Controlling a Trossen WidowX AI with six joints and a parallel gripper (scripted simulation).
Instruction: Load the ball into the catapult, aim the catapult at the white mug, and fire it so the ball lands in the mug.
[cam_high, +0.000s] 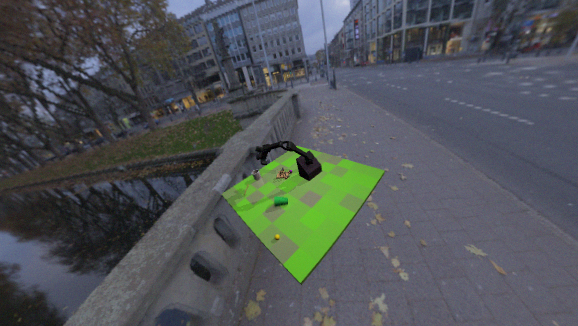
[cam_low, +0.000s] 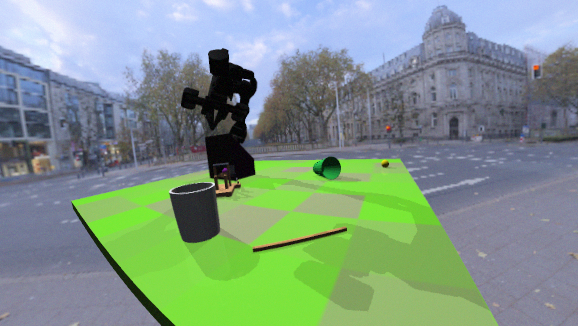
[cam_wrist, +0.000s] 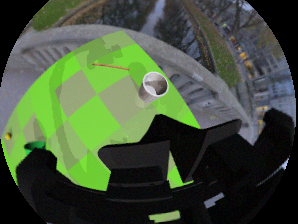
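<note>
My gripper tip is now 220 mm past the purple ball, 200 mm to the right of it and 160 mm above it. Round my gripper tip: thin wooden stick 270 mm ahead, 40 mm to the right, 220 mm below; then wooden catapult 170 mm behind, 160 mm to the left, 170 mm below; then pale grey mug 70 mm ahead, 110 mm to the right, 190 mm below.
</note>
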